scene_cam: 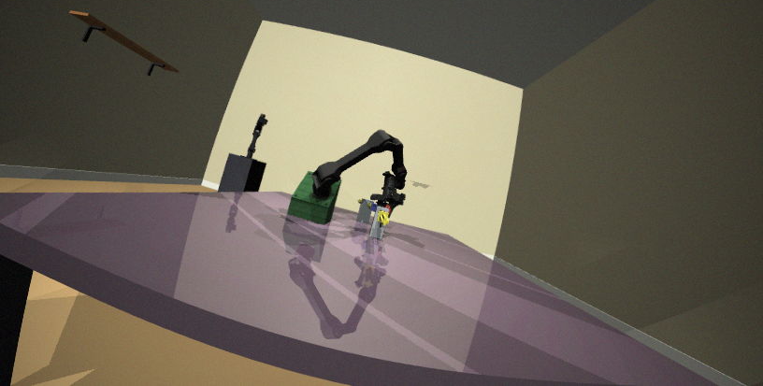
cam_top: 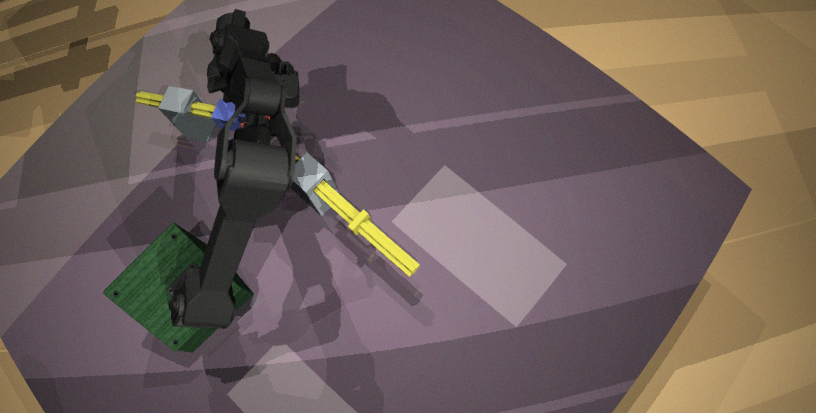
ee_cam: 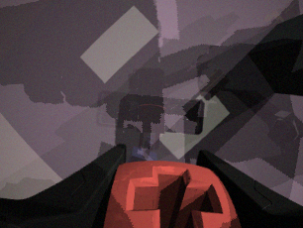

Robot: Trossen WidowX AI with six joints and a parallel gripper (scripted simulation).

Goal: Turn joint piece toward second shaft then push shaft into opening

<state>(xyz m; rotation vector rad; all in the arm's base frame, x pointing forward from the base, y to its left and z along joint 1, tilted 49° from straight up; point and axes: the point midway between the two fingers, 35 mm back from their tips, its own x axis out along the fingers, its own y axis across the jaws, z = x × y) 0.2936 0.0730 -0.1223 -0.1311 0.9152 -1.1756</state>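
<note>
Right now my gripper tip is 2 cm past the red joint piece, 2 cm to the right of it and 4 cm below it.
</note>
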